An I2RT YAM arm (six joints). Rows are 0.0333 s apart.
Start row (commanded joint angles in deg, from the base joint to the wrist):
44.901, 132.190, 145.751, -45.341, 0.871, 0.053
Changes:
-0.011, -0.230, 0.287, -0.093, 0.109, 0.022
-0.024, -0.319, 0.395, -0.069, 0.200, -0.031
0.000, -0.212, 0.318, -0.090, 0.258, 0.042
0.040, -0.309, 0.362, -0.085, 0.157, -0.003
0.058, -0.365, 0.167, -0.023, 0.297, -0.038
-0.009, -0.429, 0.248, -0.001, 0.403, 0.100
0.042, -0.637, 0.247, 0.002, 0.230, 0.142
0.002, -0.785, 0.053, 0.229, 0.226, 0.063
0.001, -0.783, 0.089, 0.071, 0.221, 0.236
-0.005, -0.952, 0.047, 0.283, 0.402, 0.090
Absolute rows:
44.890, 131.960, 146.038, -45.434, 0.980, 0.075
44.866, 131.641, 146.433, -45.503, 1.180, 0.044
44.866, 131.429, 146.751, -45.593, 1.438, 0.086
44.906, 131.120, 147.113, -45.678, 1.595, 0.083
44.964, 130.755, 147.280, -45.701, 1.892, 0.045
44.955, 130.326, 147.528, -45.702, 2.295, 0.145
44.997, 129.689, 147.775, -45.700, 2.525, 0.287
44.999, 128.904, 147.828, -45.471, 2.751, 0.350
45.000, 128.121, 147.917, -45.400, 2.972, 0.586
44.995, 127.169, 147.964, -45.117, 3.374, 0.676

